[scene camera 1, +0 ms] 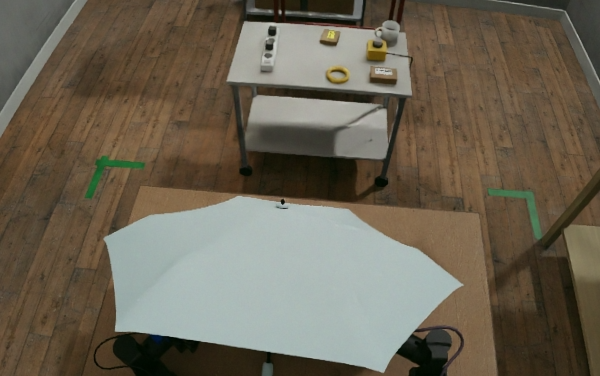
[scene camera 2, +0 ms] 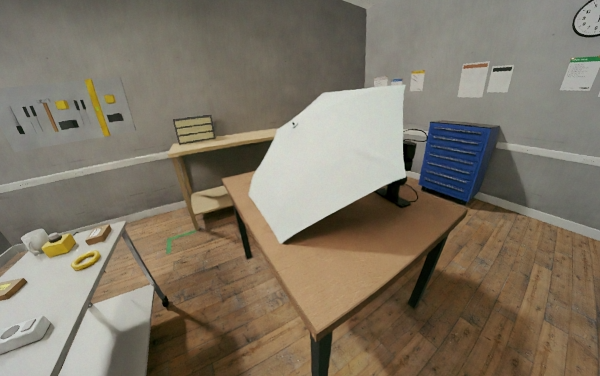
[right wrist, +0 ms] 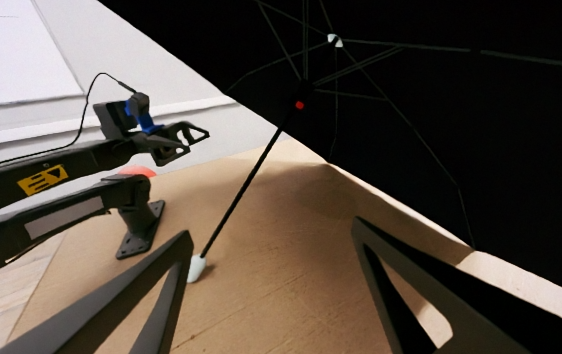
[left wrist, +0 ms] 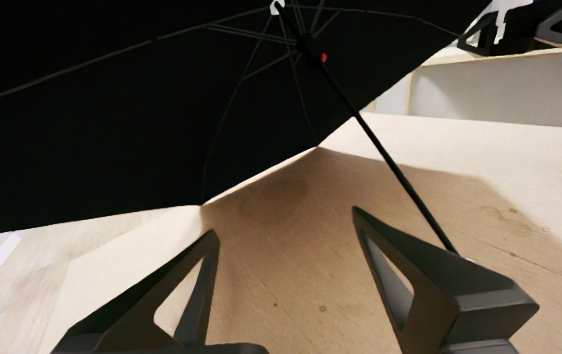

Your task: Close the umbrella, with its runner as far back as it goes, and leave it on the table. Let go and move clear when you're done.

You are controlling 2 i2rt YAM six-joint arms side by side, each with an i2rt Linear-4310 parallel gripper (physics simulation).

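The umbrella [scene camera 1: 280, 280] [scene camera 2: 340, 150] [left wrist: 125, 140] [right wrist: 425, 100] is open, its canopy tilted over the table [scene camera 1: 450, 230] [scene camera 2: 380, 270]. The black runner [left wrist: 310, 47] [right wrist: 303, 92], with a red button, is high on the shaft [left wrist: 400, 175] [right wrist: 245, 185], near the pale hub. The pale handle [scene camera 1: 268, 369] [right wrist: 196, 269] is at the shaft's lower end by the table top. My left gripper [left wrist: 281, 224] [right wrist: 200, 140] is open and empty, apart from the shaft. My right gripper [right wrist: 273, 230] is open and empty under the canopy, facing the shaft and runner. The canopy hides both grippers in the scene views.
The left arm's base [right wrist: 137, 220] is bolted to the table beyond the handle. Canopy corners reach down near the table top. A white cart [scene camera 1: 300, 55] with small items stands beyond the table. A wooden bench [scene camera 1: 582, 260] [scene camera 2: 225, 140] and a blue drawer cabinet [scene camera 2: 457, 160] stand apart.
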